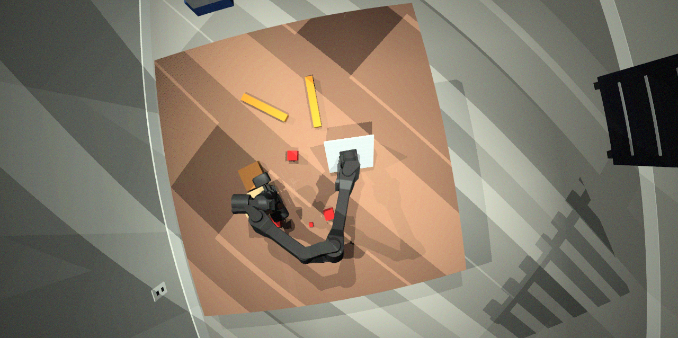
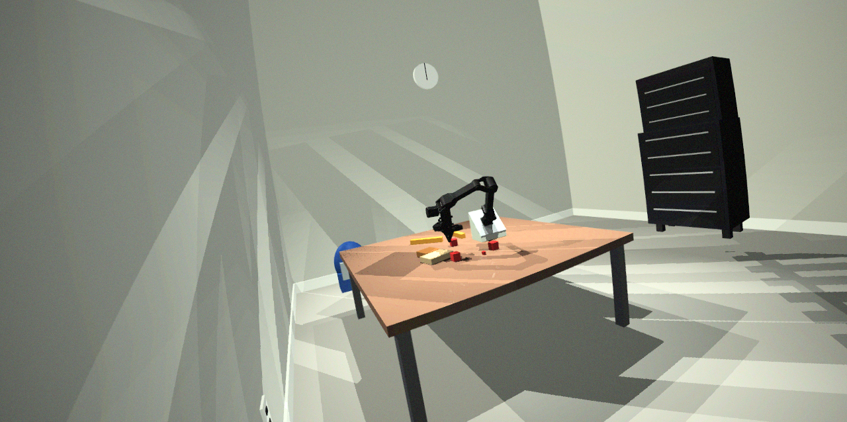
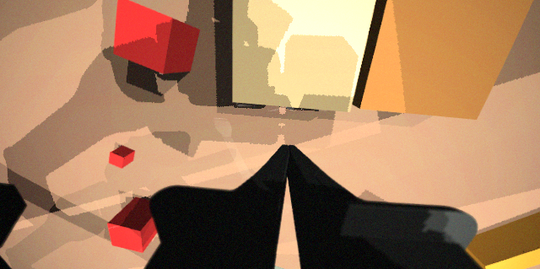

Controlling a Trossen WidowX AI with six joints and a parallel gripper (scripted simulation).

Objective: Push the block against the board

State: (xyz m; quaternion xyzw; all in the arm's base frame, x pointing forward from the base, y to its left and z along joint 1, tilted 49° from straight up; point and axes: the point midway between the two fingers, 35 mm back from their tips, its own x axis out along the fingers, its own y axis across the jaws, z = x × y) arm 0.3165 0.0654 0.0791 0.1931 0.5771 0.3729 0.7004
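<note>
Right now my gripper tip is 100 mm short of the orange square block, 80 mm to the left of it and 50 mm above it. From my gripper tip the other things lie so: board: 100 mm ahead, 50 mm below, 20 mm to the left.
</note>
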